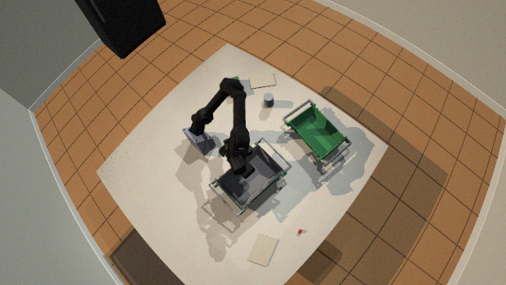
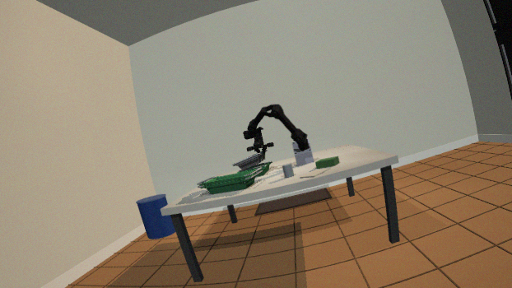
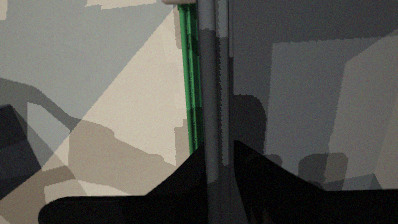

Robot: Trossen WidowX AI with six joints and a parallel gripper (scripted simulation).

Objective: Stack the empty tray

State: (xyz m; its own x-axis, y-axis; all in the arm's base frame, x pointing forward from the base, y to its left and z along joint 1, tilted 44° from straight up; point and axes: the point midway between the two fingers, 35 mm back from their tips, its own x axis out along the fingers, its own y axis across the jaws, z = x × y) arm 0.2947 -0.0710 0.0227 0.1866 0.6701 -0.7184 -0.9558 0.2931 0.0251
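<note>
Right now my gripper tip is 80 mm short of the grey tray, 20 mm to the left of it and 20 mm below it. Round my gripper tip: green block 420 mm to the left, 350 mm behind, 80 mm below; grey cylinder 430 mm to the left, 110 mm behind, 70 mm below; red block 410 mm ahead, 100 mm to the right, 90 mm below.
</note>
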